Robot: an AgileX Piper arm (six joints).
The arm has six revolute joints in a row. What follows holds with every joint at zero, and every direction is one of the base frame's. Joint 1 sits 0.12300 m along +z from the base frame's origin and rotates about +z. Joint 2 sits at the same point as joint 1 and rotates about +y. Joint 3 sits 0.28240 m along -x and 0.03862 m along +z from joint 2 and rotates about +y. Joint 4 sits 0.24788 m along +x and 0.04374 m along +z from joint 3 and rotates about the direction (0.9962, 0, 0.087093). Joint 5 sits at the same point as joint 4 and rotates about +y. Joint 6 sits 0.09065 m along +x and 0.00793 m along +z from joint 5 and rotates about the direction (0.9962, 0, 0.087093). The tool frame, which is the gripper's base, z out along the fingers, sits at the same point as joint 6; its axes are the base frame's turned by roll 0.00, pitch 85.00 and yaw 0.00 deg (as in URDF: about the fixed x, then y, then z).
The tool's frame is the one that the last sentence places.
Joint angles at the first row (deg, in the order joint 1, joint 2, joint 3, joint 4, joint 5, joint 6):
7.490 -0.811 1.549 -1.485 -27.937 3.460
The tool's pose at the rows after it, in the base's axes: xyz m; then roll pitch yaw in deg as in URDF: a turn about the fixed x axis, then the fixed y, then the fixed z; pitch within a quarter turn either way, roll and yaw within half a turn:
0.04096, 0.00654, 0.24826, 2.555, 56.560, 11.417
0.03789, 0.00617, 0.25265, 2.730, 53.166, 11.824
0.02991, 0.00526, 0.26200, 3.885, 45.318, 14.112
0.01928, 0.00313, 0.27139, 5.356, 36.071, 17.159
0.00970, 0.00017, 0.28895, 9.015, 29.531, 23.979
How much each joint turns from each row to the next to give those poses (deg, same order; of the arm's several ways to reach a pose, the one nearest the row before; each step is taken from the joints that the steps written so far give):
0.006 0.001 -0.001 0.011 -1.215 -0.013
-0.009 -0.003 0.001 0.092 -3.381 0.317
0.010 0.004 0.001 0.104 -7.773 1.857
-0.012 0.002 0.000 0.787 -9.027 2.506
0.002 -0.006 -2.919 1.365 -2.739 5.637

